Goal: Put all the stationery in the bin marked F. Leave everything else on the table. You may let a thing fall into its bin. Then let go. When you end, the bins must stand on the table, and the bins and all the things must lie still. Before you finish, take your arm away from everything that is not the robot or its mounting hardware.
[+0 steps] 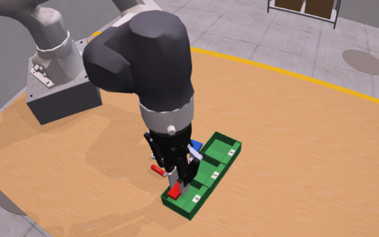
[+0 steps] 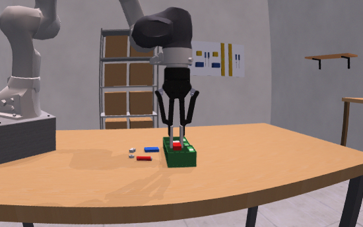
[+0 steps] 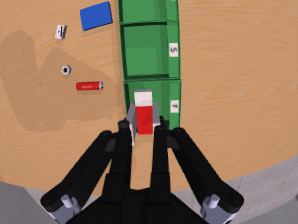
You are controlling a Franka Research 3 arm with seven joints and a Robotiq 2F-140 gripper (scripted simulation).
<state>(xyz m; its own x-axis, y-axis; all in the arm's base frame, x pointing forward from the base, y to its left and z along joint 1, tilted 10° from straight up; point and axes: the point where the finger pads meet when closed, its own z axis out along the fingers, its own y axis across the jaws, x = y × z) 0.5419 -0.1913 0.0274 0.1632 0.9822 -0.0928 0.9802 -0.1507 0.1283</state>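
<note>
Now: the white sharpener-like piece 16 cm to the left of my hand, 12 cm behind it and 8 cm below it. The rest, counted from my hand: red cylinder 9 cm behind, 8 cm below, 5 cm to the left; then green three-compartment bin 8 cm to the left, 6 cm below, 3 cm ahead; then eraser 3 cm below, 1 cm to the left.
</note>
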